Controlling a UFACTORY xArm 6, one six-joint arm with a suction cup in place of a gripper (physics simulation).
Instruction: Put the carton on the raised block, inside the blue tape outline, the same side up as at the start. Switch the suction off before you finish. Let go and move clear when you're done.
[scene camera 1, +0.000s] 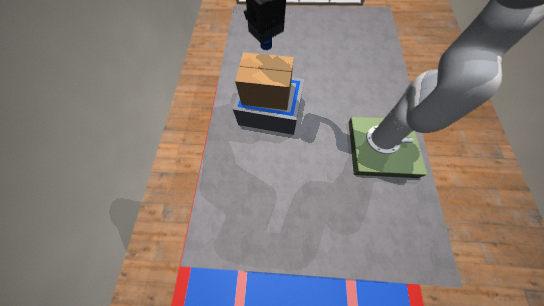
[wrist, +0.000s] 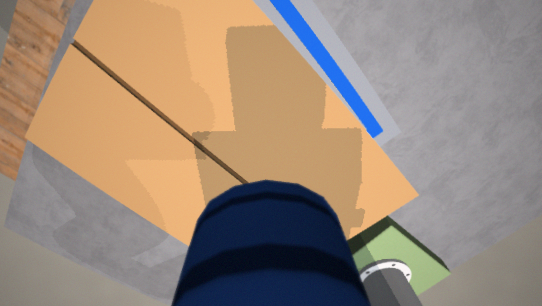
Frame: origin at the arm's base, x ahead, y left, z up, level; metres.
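Seen in the pictures: hand at its tool point: (scene camera 1: 266, 46) (wrist: 268, 238); arm's base at its link origin: (scene camera 1: 382, 139) (wrist: 381, 278).
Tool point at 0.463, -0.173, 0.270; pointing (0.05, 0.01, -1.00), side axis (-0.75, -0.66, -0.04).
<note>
Pixels of each thing's middle, then the offset from my tool point to it, as dx, dy, dz. Level surfaces: height alone.
- brown carton at the middle of its body: (wrist: 241, 123) (scene camera 1: 266, 82) +0.005, +0.029, -0.129
- raised block at the middle of its body: (wrist: 260, 92) (scene camera 1: 270, 102) -0.006, +0.027, -0.254
- grey mat at its surface level: dz -0.314
The brown carton (scene camera 1: 264, 92) (wrist: 100, 120) rests upright on the raised block (scene camera 1: 265, 122) (wrist: 352, 75), its seamed top facing up. Blue tape (scene camera 1: 297, 95) (wrist: 334, 75) shows along the carton's front and right sides in the scene view, with the carton's base inside those strips. The tape's back side and most of its left side are hidden by the carton. My suction cup (scene camera 1: 266, 47) (wrist: 267, 192) is off the carton, a gap above its top, with nothing attached. It counts as open.
The arm's base stands on a green plate (scene camera 1: 362, 165) (wrist: 425, 270) to the right of the block. The block stands on a grey mat (scene camera 1: 400, 240) with wooden floor (scene camera 1: 165, 200) on both sides. A blue area with red and pink stripes (scene camera 1: 295, 295) lies at the near end.
</note>
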